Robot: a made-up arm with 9 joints. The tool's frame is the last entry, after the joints. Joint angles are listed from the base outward. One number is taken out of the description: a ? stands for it. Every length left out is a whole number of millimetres.
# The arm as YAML. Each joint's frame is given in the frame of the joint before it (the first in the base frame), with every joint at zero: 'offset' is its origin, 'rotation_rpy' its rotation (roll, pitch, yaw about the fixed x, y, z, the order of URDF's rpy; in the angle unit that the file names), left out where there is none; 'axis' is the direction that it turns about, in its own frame. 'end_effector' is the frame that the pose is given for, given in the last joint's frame.
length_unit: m
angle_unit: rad
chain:
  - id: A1
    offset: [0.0, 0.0, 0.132]
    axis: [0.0, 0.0, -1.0]
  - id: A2
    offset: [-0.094, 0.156, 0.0]
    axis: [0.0, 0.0, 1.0]
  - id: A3
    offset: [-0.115, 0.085, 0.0]
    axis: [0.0, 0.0, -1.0]
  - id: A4
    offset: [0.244, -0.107, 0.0]
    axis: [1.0, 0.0, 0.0]
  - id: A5
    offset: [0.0, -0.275, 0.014]
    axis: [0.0, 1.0, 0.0]
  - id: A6
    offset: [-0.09, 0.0, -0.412]
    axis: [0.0, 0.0, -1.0]
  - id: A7
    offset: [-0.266, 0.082, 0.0]
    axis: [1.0, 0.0, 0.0]
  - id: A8
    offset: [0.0, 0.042, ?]
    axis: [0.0, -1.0, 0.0]
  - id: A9
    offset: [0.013, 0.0, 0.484]
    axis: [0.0, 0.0, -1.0]
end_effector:
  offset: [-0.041, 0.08, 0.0]
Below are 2 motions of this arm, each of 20 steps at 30 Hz.
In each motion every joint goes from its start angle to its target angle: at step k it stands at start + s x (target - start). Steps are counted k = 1, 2, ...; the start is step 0. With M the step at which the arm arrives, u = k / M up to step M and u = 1 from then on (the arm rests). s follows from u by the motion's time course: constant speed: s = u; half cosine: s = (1 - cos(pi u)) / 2; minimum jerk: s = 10 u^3 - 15 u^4 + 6 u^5.
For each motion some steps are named. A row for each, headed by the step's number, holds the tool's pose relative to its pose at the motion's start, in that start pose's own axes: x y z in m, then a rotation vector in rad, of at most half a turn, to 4 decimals.
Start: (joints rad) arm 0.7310 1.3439 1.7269 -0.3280 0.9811 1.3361 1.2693 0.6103 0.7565
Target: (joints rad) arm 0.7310 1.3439 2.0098 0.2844 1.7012 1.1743 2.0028 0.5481 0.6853
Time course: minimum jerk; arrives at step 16
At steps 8, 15, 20:
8: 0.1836 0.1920 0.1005 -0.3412 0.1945 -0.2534
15: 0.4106 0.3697 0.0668 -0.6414 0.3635 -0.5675
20: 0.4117 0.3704 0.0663 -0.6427 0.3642 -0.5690

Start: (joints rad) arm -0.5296 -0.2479 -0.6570 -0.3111 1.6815 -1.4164 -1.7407 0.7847 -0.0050
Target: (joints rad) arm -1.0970 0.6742 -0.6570 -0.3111 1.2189 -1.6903 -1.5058 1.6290 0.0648
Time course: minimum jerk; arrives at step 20
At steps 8, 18, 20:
8: -0.3329 -0.2717 -0.0865 0.1632 -0.3837 0.4350
18: -0.1853 -1.1370 -0.7019 1.1333 -1.0586 1.1363
20: -0.1752 -1.1434 -0.7126 1.1509 -1.0637 1.1420

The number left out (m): 0.033
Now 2 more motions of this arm.
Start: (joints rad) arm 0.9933 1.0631 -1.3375 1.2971 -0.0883 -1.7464 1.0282 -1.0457 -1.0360
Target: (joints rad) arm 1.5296 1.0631 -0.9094 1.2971 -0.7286 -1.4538 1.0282 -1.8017 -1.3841
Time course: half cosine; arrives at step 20
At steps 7, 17, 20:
7: 0.0269 0.0598 0.0227 0.0759 0.0944 -0.3472
17: 0.0291 0.3090 0.0570 0.2678 -0.0203 -1.1993
20: 0.0344 0.3412 0.0575 0.2748 -0.0504 -1.2652

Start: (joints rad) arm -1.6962 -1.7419 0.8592 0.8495 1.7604 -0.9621 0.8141 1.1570 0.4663
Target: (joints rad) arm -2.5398 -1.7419 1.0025 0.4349 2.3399 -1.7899 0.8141 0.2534 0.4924
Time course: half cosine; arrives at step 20
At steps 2, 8, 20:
2: 0.0141 0.0299 0.0099 -0.0223 0.0376 -0.0208
8: 0.2245 0.3529 0.0269 -0.2287 0.5230 -0.3157
20: 0.4859 0.6170 -0.3127 -0.1232 1.3658 -0.8609

